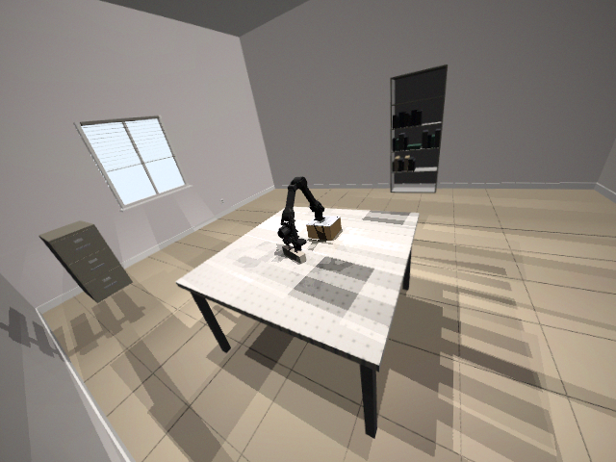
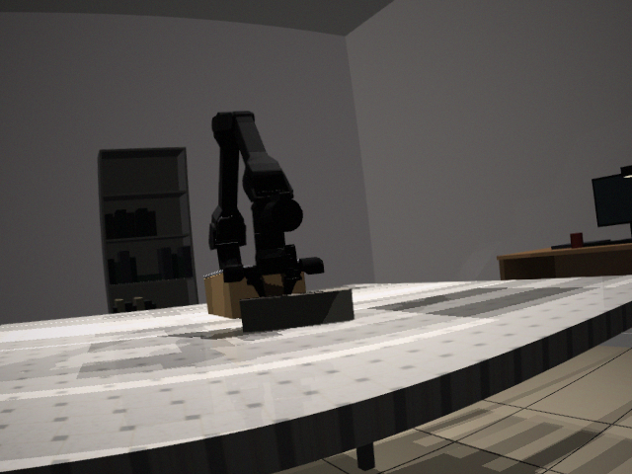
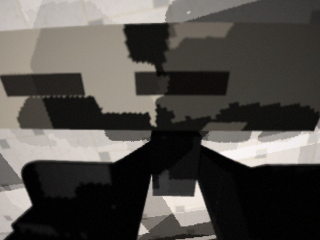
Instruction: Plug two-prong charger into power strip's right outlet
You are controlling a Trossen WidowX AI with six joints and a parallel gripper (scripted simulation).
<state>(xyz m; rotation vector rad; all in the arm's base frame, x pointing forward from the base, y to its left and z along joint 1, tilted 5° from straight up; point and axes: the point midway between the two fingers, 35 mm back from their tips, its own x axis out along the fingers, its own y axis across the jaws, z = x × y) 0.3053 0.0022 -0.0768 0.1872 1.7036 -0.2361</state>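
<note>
The dark charger lies 20 mm ahead of my gripper tip and 10 mm above it.
</note>
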